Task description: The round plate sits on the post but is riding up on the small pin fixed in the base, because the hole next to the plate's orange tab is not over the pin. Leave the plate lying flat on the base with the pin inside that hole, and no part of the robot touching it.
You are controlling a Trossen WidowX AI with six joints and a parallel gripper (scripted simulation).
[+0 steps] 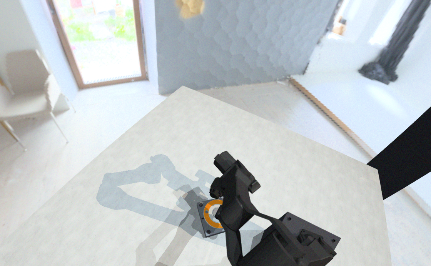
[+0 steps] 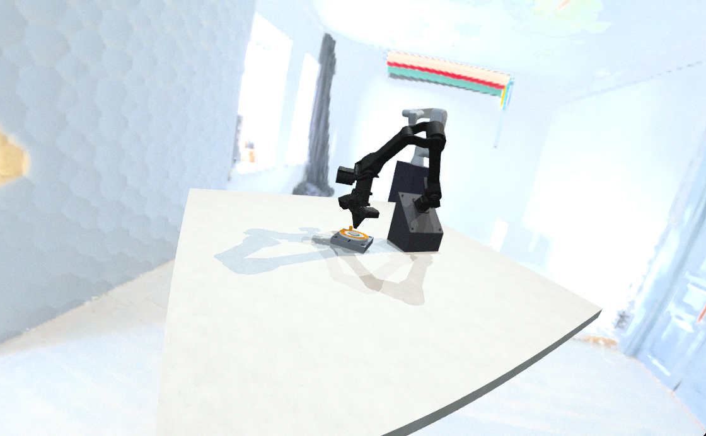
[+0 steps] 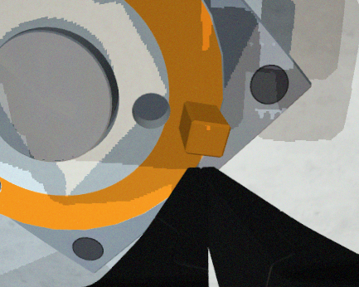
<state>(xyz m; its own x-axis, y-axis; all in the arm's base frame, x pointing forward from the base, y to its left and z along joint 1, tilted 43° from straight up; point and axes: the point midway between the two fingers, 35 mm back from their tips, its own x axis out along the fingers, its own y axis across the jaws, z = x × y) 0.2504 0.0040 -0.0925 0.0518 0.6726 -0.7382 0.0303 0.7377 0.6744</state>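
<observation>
The round orange plate is 20 mm ahead of my gripper tip and 20 mm to the left of it. The rest, counted from my gripper tip: grey square base 30 mm ahead, 40 mm to the left, 20 mm below.
</observation>
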